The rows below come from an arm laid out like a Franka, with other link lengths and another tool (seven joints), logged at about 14 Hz.
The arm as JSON. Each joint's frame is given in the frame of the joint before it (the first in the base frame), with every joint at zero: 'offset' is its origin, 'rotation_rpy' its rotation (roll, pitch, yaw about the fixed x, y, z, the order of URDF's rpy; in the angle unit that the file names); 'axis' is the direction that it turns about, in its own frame. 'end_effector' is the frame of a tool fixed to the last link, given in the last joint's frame.
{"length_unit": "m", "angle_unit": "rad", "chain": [
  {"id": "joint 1", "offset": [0.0, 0.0, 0.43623], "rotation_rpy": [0.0, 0.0, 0.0], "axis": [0.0, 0.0, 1.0]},
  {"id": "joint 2", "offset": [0.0, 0.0, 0.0], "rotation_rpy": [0.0, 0.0, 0.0], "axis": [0.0, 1.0, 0.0]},
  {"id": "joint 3", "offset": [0.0, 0.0, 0.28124], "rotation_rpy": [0.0, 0.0, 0.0], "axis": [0.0, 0.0, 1.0]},
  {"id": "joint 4", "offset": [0.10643, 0.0, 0.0], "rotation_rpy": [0.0, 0.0, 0.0], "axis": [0.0, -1.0, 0.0]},
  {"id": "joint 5", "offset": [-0.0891, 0.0, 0.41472], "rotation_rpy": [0.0, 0.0, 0.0], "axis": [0.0, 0.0, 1.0]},
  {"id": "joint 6", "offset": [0.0, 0.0, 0.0], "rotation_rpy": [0.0, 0.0, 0.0], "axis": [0.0, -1.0, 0.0]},
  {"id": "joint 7", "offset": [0.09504, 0.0, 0.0], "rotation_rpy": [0.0, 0.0, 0.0], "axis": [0.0, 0.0, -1.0]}
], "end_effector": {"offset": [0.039, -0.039, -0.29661], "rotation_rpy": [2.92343, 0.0, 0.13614]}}
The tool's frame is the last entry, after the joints.
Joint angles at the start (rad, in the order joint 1, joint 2, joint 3, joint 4, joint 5, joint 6, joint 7):
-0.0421 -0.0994 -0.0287 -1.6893 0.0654 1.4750 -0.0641
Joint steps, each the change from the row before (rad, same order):
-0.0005 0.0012 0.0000 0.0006 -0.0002 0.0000 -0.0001
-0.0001 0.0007 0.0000 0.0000 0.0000 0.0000 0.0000
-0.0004 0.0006 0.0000 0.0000 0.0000 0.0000 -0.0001
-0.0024 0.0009 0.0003 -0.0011 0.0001 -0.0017 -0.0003
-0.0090 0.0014 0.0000 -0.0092 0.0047 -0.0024 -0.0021
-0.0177 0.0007 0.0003 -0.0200 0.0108 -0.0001 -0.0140
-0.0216 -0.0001 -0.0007 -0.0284 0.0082 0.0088 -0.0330
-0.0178 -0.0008 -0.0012 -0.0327 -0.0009 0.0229 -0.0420
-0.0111 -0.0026 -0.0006 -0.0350 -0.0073 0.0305 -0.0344
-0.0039 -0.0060 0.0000 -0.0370 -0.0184 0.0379 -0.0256
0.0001 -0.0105 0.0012 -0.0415 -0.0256 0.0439 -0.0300
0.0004 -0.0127 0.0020 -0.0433 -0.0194 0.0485 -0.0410
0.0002 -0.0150 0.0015 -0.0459 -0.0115 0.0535 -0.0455
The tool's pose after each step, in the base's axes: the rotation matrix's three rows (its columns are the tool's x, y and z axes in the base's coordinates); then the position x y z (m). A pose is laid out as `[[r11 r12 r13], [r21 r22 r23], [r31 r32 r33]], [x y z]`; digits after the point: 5 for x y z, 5 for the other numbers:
[[0.98583 0.14733 -0.08015], [0.13521 -0.98088 -0.13995], [-0.09924 0.12713 -0.98691]], [0.59340 -0.05876 0.49531]
[[0.98578 0.14732 -0.08086], [0.13512 -0.98090 -0.13991], [-0.09992 0.12700 -0.98686]], [0.59344 -0.05882 0.49490]
[[0.98576 0.14710 -0.08148], [0.13483 -0.98095 -0.13985], [-0.10050 0.12687 -0.98681]], [0.59345 -0.05906 0.49454]
[[0.98561 0.14591 -0.08533], [0.13320 -0.98124 -0.13936], [-0.10406 0.12599 -0.98656]], [0.59261 -0.06019 0.49326]
[[0.98514 0.14069 -0.09852], [0.12709 -0.98295 -0.13290], [-0.11553 0.11840 -0.98622]], [0.58942 -0.06372 0.48739]
[[0.98336 0.13878 -0.11723], [0.12494 -0.98510 -0.11817], [-0.13188 0.10156 -0.98605]], [0.58425 -0.06957 0.47660]
[[0.98012 0.14893 -0.13108], [0.13578 -0.98525 -0.10414], [-0.14466 0.08427 -0.98589]], [0.57969 -0.07829 0.46289]
[[0.97652 0.16923 -0.13334], [0.15665 -0.98260 -0.09980], [-0.14791 0.07657 -0.98603]], [0.57808 -0.08790 0.44866]
[[0.97324 0.18918 -0.13047], [0.17636 -0.97884 -0.10377], [-0.14734 0.07799 -0.98601]], [0.57765 -0.09572 0.43497]
[[0.97018 0.20962 -0.12167], [0.19508 -0.97326 -0.12125], [-0.14384 0.09390 -0.98514]], [0.57837 -0.10287 0.42298]
[[0.96470 0.24097 -0.10623], [0.22445 -0.96334 -0.14698], [-0.13775 0.11795 -0.98342]], [0.57966 -0.10878 0.41203]
[[0.95567 0.28270 -0.08236], [0.26647 -0.94934 -0.16655], [-0.12528 0.13722 -0.98259]], [0.58227 -0.11156 0.40190]
[[0.94406 0.32564 -0.05202], [0.31208 -0.93321 -0.17811], [-0.10655 0.15191 -0.98263]], [0.58559 -0.11207 0.39225]

